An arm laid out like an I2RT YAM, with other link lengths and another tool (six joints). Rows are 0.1 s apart.
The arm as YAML. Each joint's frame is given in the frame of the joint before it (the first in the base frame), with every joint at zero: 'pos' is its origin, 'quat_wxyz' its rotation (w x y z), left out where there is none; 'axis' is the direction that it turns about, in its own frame. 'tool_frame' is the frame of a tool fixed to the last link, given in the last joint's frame.
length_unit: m
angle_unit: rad
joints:
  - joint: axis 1
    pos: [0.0, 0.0, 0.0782]
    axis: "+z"
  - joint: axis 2
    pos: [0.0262, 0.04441, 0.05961]
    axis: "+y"
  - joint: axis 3
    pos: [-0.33, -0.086, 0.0]
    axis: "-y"
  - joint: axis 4
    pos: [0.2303, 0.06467, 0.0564]
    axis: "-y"
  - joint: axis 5
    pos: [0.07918, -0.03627, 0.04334]
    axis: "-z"
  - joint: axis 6
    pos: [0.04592, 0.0, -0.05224]
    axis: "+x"
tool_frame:
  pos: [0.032, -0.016, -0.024]
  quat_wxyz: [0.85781, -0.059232, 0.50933, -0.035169]
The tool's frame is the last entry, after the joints.
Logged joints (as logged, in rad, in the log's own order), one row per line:
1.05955 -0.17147 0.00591 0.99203 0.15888 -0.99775
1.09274 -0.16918 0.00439 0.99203 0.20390 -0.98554
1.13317 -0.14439 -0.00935 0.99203 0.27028 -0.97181
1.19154 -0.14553 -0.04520 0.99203 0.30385 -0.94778
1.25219 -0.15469 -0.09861 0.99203 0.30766 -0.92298
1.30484 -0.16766 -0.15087 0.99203 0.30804 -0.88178
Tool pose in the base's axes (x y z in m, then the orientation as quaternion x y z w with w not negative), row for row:
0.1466 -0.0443 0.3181 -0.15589 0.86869 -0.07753 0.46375
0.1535 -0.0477 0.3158 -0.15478 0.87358 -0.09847 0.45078
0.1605 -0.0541 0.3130 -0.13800 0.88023 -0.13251 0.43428
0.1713 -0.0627 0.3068 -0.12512 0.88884 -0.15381 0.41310
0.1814 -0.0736 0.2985 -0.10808 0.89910 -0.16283 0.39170
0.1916 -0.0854 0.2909 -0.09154 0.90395 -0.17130 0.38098
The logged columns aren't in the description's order. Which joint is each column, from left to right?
Columns, left to right: axis 2, axis 6, axis 1, axis 3, axis 5, axis 4.
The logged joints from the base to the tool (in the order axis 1, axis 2, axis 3, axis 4, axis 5, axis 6), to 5 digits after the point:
0.00591 1.05955 0.99203 -0.99775 0.15888 -0.17147
0.00439 1.09274 0.99203 -0.98554 0.20390 -0.16918
-0.00935 1.13317 0.99203 -0.97181 0.27028 -0.14439
-0.04520 1.19154 0.99203 -0.94778 0.30385 -0.14553
-0.09861 1.25219 0.99203 -0.92298 0.30766 -0.15469
-0.15087 1.30484 0.99203 -0.88178 0.30804 -0.16766

